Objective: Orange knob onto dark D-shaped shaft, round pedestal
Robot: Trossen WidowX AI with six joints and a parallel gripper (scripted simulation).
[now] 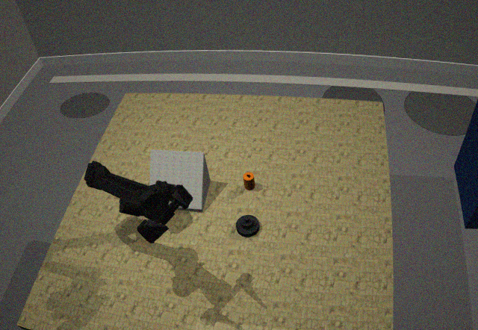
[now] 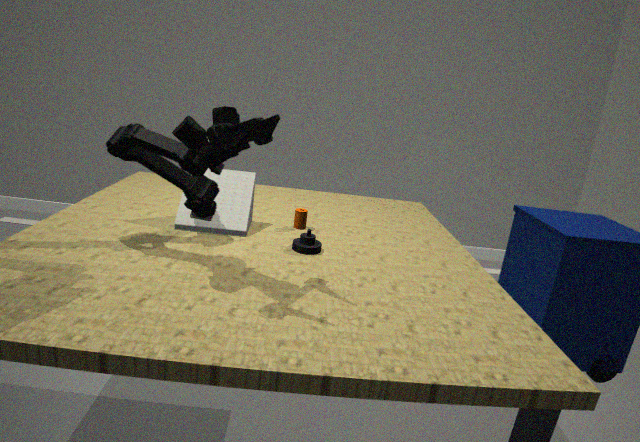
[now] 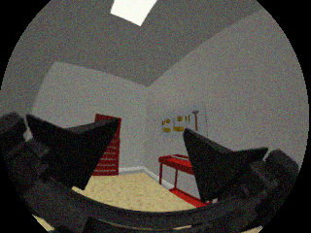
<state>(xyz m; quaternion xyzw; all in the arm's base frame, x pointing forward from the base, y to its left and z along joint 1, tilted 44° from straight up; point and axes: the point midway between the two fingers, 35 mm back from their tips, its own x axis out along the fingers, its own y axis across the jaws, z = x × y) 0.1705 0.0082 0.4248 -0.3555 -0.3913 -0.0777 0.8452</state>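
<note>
The orange knob lies 42 cm to the left of my gripper tip, 35 cm below it and 7 cm ahead of it. Also, from my gripper tip: round pedestal: 35 cm below, 23 cm to the left, 11 cm ahead.
</note>
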